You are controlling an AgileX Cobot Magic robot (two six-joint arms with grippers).
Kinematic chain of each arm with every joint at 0, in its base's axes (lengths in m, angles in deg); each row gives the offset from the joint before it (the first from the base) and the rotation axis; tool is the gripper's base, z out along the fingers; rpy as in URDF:
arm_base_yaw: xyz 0 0 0.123 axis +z
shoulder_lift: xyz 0 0 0 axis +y
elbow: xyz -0.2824 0 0.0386 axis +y
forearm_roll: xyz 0.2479 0 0.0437 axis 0.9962 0 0.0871
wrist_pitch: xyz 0 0 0 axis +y
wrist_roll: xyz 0.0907 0 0.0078 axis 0.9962 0 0.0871
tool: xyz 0 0 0 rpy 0 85 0
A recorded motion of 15 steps. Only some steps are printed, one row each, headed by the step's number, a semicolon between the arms.
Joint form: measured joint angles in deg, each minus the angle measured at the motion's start. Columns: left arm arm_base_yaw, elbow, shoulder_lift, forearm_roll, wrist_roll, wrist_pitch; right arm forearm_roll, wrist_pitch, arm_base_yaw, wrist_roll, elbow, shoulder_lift.
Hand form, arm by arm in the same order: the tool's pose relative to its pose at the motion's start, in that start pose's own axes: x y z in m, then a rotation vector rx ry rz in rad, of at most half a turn. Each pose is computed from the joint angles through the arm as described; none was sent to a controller.
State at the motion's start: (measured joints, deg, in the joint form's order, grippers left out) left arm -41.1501 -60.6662 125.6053 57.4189 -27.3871 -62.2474; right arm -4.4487 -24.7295 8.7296 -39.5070 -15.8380 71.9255
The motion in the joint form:
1: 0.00 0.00 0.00 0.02 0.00 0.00; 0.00 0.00 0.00 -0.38 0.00 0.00
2: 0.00 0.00 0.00 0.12 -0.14 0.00; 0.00 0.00 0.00 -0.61 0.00 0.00
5: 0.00 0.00 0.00 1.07 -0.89 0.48; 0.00 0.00 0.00 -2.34 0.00 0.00
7: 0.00 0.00 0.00 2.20 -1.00 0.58; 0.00 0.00 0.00 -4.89 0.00 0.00
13: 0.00 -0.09 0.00 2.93 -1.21 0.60; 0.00 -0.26 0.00 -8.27 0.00 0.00
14: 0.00 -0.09 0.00 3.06 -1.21 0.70; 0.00 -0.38 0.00 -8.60 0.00 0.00
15: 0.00 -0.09 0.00 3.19 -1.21 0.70; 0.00 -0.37 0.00 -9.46 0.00 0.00
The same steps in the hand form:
1: 0.0000 0.0000 0.0000 0.0003 0.0001 0.0002; 0.0000 0.0000 0.0000 0.0000 0.0000 -0.0066
2: 0.0001 -0.0001 0.0000 0.0016 0.0009 -0.0015; 0.0000 0.0000 0.0000 0.0000 0.0000 -0.0106
5: 0.0014 -0.0010 0.0000 0.0107 0.0151 -0.0068; 0.0000 0.0000 0.0000 0.0000 0.0000 -0.0408
7: 0.0023 -0.0023 -0.0001 0.0252 0.0248 0.0006; 0.0000 0.0000 0.0000 0.0000 0.0000 -0.0853
13: 0.0024 -0.0029 0.0001 0.0348 0.0294 0.0041; -0.0003 -0.0003 0.0000 0.0031 -0.0033 -0.1443
14: 0.0026 -0.0030 0.0001 0.0357 0.0319 0.0052; -0.0005 -0.0004 0.0000 0.0046 -0.0048 -0.1501
15: 0.0027 -0.0032 0.0001 0.0375 0.0328 0.0063; -0.0005 -0.0004 0.0000 0.0045 -0.0046 -0.1651

